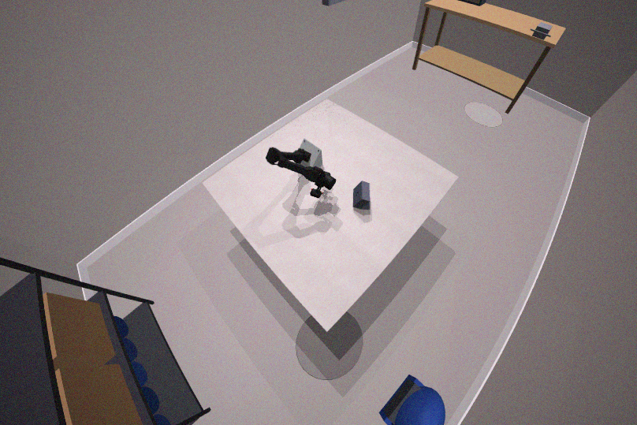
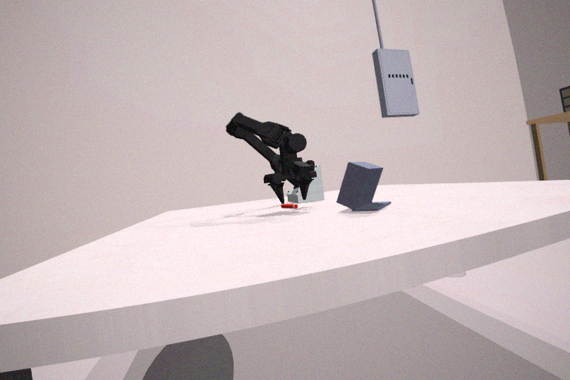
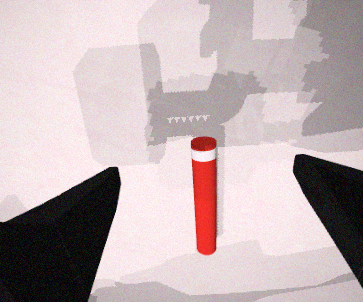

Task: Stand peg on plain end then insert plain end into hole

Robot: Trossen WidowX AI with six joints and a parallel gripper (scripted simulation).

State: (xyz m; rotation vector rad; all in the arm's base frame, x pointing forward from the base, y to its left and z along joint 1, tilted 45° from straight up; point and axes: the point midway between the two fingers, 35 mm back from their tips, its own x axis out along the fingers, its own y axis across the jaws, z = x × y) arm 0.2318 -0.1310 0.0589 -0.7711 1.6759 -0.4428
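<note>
My gripper tip is now 10 mm past the red peg and 20 mm above it. From my gripper tip the other things lie so: sloped panel 230 mm ahead, 110 mm to the left, 40 mm above.
</note>
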